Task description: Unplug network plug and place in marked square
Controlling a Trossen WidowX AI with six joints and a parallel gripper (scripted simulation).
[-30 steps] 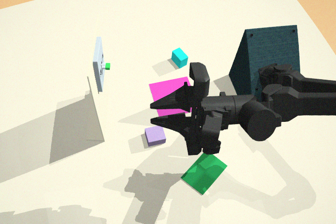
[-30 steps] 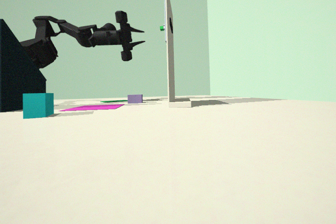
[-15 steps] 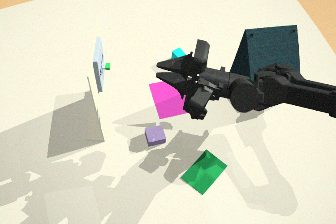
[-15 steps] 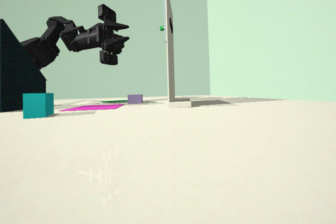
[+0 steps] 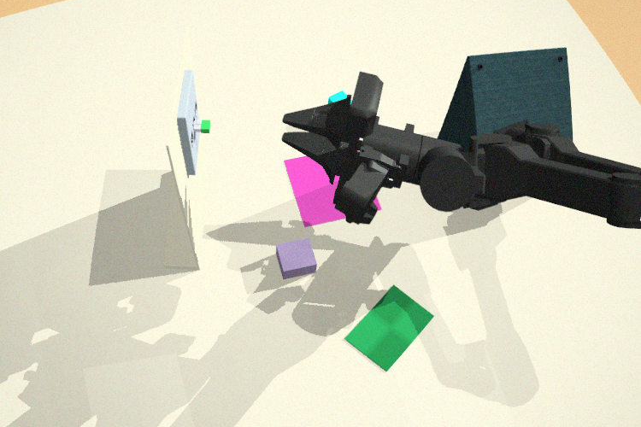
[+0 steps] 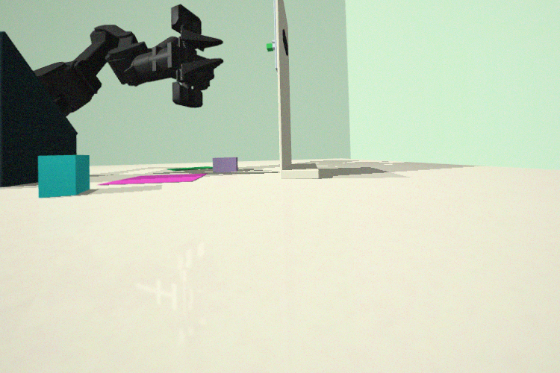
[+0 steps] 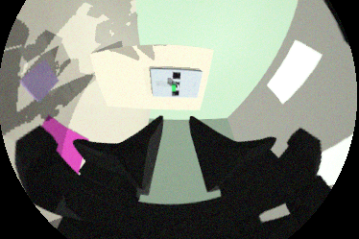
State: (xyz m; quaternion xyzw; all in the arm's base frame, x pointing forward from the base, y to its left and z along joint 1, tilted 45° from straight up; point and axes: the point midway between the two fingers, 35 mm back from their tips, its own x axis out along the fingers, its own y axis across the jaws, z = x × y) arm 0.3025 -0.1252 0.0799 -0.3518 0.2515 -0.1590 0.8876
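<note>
My gripper tip is now 100 mm short of the green plug and 40 mm to the left of it. From my gripper tip the other things lie so: magenta square: 100 mm behind, 30 mm to the right, 230 mm below.
</note>
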